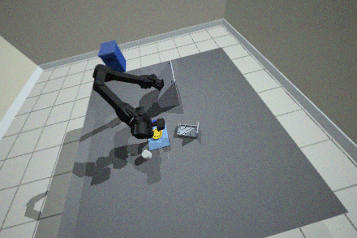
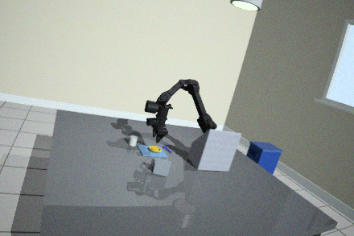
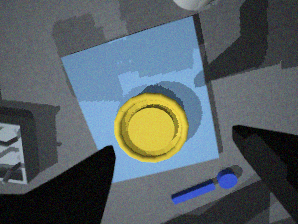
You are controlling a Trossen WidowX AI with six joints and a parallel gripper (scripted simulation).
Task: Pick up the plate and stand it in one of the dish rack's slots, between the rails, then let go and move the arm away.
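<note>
My gripper tip is 50 mm above the yellow plate, 20 mm to the right of it and 10 mm past it. The rest, counted from my gripper tip: grey dish rack: 220 mm to the left, 40 mm below, 10 mm ahead; then white cup: 110 mm ahead, 50 mm to the right, 40 mm below; then blue utensil: 100 mm behind, 60 mm below, 40 mm to the right.
</note>
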